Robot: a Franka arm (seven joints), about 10 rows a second.
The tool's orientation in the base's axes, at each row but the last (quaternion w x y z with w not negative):
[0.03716 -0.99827 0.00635 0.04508]
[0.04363 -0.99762 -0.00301 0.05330]
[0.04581 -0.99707 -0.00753 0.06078]
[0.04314 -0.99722 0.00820 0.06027]
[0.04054 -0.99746 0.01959 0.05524]
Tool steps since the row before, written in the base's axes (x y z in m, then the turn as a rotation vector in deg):
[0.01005 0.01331 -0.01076 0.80 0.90 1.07]
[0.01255 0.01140 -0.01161 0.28 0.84 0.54]
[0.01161 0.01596 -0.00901 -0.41 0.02 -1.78]
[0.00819 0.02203 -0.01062 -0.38 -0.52 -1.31]
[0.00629 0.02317 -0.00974 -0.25 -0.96 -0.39]
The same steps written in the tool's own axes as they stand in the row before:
[0.01086 -0.01264 0.01078 0.69 -0.99 -1.07]
[0.01383 -0.01032 0.01115 0.23 -0.88 -0.49]
[0.01294 -0.01495 0.00893 -0.19 0.14 1.81]
[0.00917 -0.02122 0.01144 -0.21 0.64 1.30]
[0.00653 -0.02258 0.01089 -0.17 1.00 0.33]

